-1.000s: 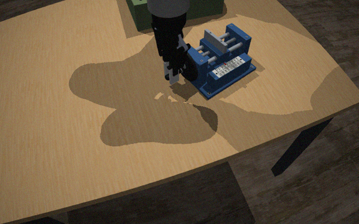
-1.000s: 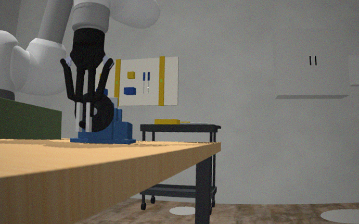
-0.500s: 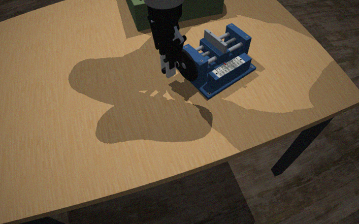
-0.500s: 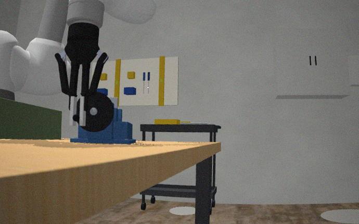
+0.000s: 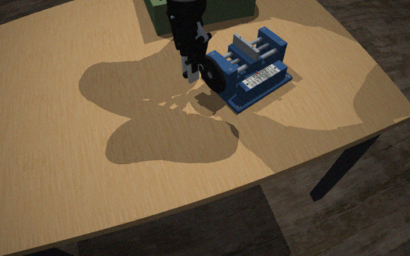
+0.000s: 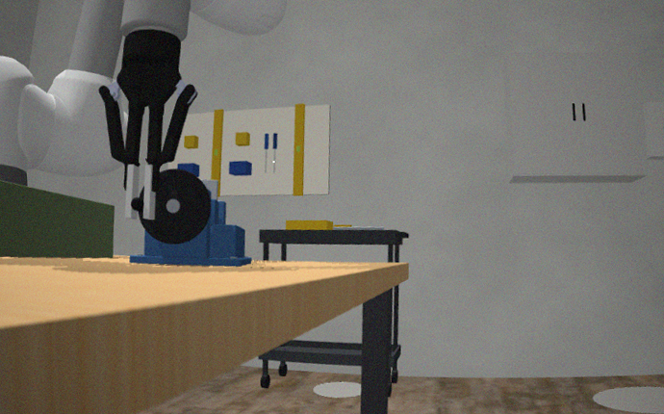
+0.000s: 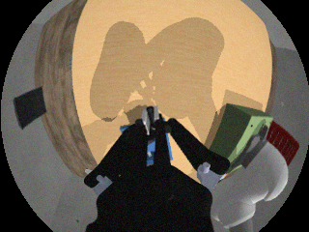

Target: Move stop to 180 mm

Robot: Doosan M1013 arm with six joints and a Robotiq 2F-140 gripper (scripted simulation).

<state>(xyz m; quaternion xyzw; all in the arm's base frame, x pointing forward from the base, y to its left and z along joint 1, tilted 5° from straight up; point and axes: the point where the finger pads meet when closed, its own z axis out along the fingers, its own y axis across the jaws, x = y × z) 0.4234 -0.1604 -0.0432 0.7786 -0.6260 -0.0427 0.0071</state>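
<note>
My gripper is now 150 mm to the right of the stop plate and 20 mm short of it. Also, from my hand: handwheel (20 mm to the left, 20 mm below).
</note>
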